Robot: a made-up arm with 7 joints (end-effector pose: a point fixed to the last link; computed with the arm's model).
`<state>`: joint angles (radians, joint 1 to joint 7).
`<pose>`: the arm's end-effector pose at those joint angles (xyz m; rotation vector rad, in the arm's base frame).
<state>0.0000 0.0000 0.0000 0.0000 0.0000 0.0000 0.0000</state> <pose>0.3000 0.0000 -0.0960 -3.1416 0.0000 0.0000</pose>
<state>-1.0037 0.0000 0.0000 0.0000 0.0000 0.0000 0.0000</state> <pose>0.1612 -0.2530 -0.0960 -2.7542 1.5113 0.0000</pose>
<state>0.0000 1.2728 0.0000 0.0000 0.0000 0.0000 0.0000</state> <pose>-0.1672 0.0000 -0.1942 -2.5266 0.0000 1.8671</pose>
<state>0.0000 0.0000 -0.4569 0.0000 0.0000 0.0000 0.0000</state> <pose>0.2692 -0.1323 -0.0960 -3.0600 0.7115 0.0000</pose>
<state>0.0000 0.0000 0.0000 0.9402 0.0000 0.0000 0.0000</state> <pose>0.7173 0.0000 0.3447 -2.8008 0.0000 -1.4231</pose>
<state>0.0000 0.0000 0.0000 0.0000 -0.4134 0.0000 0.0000</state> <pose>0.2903 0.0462 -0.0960 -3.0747 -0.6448 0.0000</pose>
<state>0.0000 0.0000 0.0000 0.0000 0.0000 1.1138 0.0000</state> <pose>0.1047 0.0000 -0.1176 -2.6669 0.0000 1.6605</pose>
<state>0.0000 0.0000 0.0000 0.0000 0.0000 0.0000 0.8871</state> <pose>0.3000 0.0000 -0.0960 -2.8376 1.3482 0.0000</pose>
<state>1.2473 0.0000 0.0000 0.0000 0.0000 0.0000 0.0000</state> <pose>0.0954 0.2844 -0.0960 -2.5502 -1.8347 0.0000</pose>
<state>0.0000 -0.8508 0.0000 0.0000 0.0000 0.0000 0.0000</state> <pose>0.3985 0.0000 0.2205 -2.8616 0.0000 -1.2965</pose>
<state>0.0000 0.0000 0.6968 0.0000 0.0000 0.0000 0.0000</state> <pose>0.2301 0.1925 -0.0960 -2.9528 -1.0725 0.0000</pose>
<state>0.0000 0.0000 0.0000 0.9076 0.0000 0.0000 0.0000</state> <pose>0.7108 0.0000 0.3238 -2.8236 0.0000 -1.3772</pose>
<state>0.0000 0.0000 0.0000 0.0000 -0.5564 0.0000 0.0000</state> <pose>0.2827 0.0607 -0.0960 -3.0208 -0.8628 0.0000</pose>
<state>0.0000 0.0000 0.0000 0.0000 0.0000 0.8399 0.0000</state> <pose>0.1531 0.0000 -0.1331 -2.8686 0.0000 1.2809</pose>
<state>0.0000 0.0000 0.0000 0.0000 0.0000 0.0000 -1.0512</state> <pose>0.3000 0.0000 -0.0960 -2.7175 -1.5762 0.0000</pose>
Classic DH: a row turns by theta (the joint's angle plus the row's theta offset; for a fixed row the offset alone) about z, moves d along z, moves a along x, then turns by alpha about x. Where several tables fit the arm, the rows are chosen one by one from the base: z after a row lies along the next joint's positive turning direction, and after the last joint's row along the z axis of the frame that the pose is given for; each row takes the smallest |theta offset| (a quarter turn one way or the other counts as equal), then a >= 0, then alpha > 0; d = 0 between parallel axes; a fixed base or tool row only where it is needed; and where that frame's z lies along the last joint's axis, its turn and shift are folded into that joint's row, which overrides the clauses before.
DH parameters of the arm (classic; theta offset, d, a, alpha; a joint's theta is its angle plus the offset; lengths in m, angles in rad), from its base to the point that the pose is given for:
joint 1: 0 0.171 0 -1.5708
joint 2: 0 0 0 1.5708
joint 3: 0 0.364 0.075 1.5708
joint 4: 0 0 0.11 1.5708
joint 5: 0 0.485 0 1.5708
joint 6: 0 0 0.115 -1.5708
joint 7: 0 0.146 0 0

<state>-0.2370 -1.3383 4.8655 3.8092 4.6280 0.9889 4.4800</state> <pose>-0.6992 0.5915 0.2388 1.1208 -2.4492 -0.8623</pose>
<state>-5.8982 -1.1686 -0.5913 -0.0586 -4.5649 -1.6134 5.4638</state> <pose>0.0920 -0.1735 0.2068 1.5497 -1.8012 0.8961</pose>
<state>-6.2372 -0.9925 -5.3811 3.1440 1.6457 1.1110 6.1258</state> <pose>-0.8996 -0.0254 0.6523 0.1681 -2.0406 -0.7839</pose>
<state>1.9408 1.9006 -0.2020 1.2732 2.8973 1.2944 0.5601</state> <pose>0.0702 0.1613 -0.6497 -2.0943 1.9198 0.9093</pose>
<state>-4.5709 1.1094 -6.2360 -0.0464 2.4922 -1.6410 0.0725</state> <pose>0.0750 0.0427 0.1169 0.8247 0.3175 1.8563</pose>
